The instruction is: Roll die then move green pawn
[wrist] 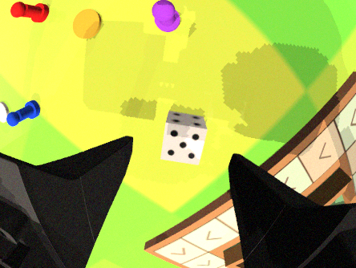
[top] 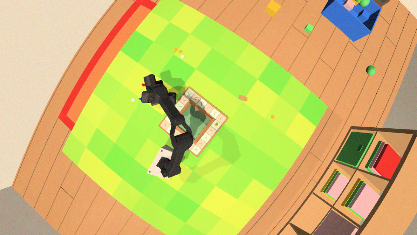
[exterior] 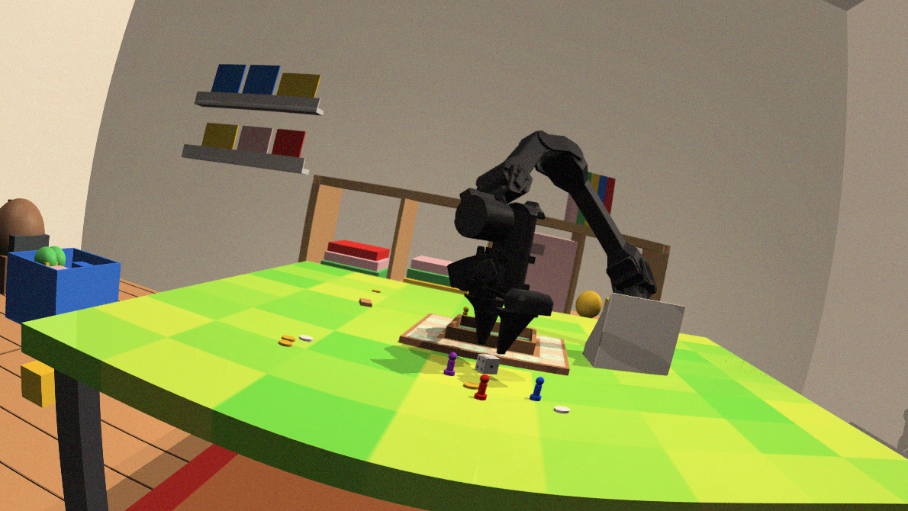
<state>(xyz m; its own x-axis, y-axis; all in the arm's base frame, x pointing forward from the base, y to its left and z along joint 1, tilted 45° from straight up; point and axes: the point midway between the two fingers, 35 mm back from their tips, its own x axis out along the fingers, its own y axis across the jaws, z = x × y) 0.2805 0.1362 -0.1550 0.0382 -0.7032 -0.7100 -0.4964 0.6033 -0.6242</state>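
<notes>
My gripper tip is now 2 cm above the white die. The rest, counted from my gripper tip: blue pawn (12 cm to the left, 7 cm behind, 2 cm below); then purple pawn (6 cm to the left, 5 cm ahead, 2 cm below); then green pawn (10 cm to the right, 2 cm behind, 1 cm below).
</notes>
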